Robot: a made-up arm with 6 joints.
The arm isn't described. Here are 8 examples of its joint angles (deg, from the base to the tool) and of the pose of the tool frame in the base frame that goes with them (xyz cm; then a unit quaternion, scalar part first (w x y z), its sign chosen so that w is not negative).
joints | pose
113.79 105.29 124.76 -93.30 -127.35 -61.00 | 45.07 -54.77 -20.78 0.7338 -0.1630 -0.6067 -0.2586
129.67 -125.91 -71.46 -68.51 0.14 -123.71 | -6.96 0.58 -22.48 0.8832 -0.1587 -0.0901 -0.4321
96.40 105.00 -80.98 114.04 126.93 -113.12 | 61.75 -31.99 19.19 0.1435 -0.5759 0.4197 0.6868
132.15 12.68 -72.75 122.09 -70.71 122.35 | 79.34 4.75 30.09 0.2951 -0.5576 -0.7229 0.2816
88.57 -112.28 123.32 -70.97 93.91 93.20 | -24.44 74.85 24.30 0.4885 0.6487 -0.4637 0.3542
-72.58 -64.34 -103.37 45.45 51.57 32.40 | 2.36 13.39 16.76 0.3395 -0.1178 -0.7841 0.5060
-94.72 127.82 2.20 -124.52 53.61 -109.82 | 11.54 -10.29 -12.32 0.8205 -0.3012 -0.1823 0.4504
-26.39 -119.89 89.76 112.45 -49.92 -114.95 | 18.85 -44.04 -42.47 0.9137 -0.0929 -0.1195 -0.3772
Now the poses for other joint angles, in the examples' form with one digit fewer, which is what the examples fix.
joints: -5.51 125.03 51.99 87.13 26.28 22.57
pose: -34.2 -6.0 -24.7 0.174 0.186 -0.567 0.784
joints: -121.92 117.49 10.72 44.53 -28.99 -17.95
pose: -1.7 13.2 18.6 0.400 -0.837 -0.356 -0.115
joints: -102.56 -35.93 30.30 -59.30 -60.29 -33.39
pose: -37.0 -19.1 42.3 0.775 -0.265 0.557 -0.136
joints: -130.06 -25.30 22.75 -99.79 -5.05 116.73
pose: 24.0 -20.1 4.3 0.401 0.120 -0.106 -0.902
